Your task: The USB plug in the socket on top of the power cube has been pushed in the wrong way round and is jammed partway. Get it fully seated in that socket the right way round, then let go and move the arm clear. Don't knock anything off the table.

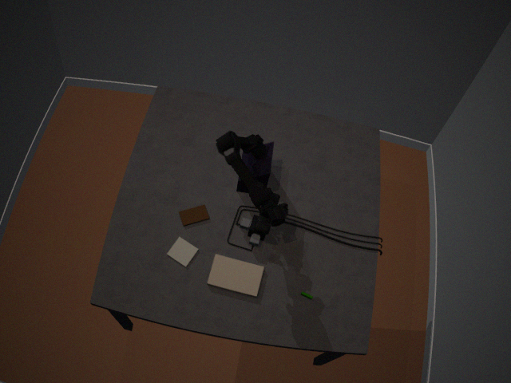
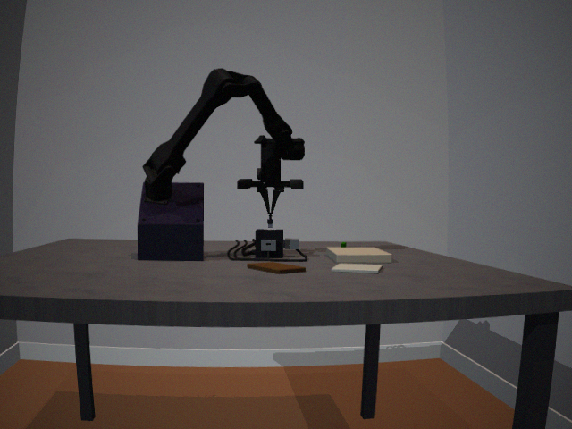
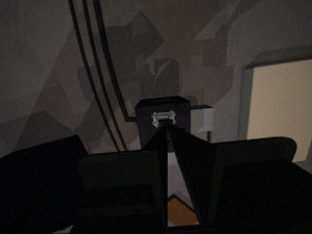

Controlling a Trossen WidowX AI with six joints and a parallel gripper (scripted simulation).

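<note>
Right now the light-rimmed socket is 50 mm below my gripper tip. Also, from my gripper tip: large beige slab (250 mm ahead, 50 mm to the right, 110 mm below); then brown pad (20 mm ahead, 320 mm to the right, 110 mm below); then dark USB plug (20 mm below).
</note>
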